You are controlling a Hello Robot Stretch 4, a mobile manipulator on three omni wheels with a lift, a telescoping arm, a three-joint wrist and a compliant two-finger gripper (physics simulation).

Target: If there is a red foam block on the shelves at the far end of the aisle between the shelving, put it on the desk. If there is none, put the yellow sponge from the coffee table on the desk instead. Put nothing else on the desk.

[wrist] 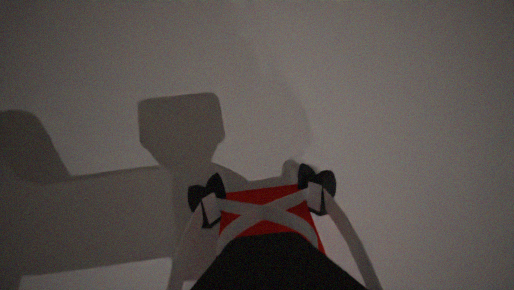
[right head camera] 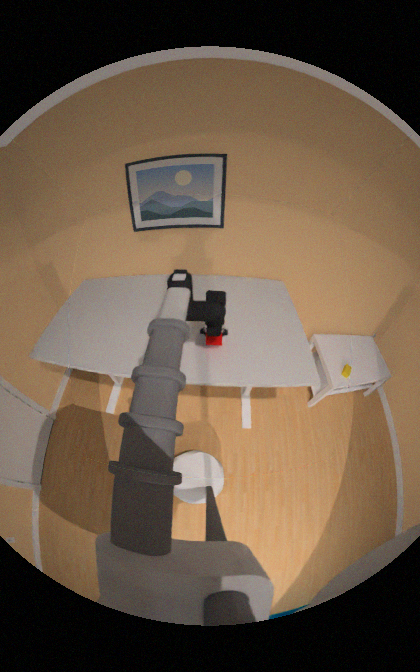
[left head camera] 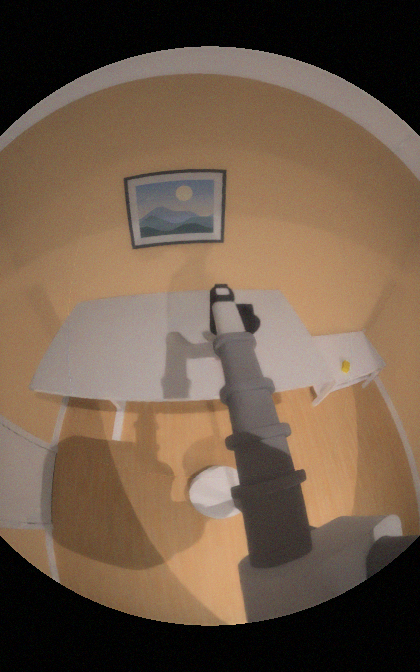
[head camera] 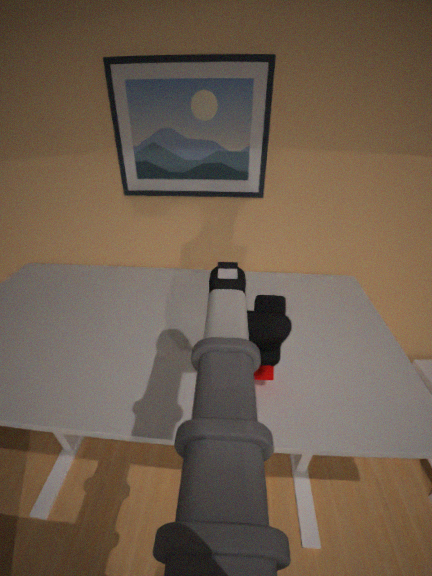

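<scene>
My gripper points down over the desk and is shut on a red foam block. The block sits between the two fingertips, slightly skewed in the wrist view. Its underside is at or very close to the desk top; the exact contact is hidden. In the left head view the arm hides the block. The yellow sponge lies on the white coffee table, right of the desk. The shelves do not show.
My telescoping arm reaches out over the desk's front edge. A white round object is on the floor before the desk. A framed picture hangs on the wall behind. A pale block-like surface stands at the left.
</scene>
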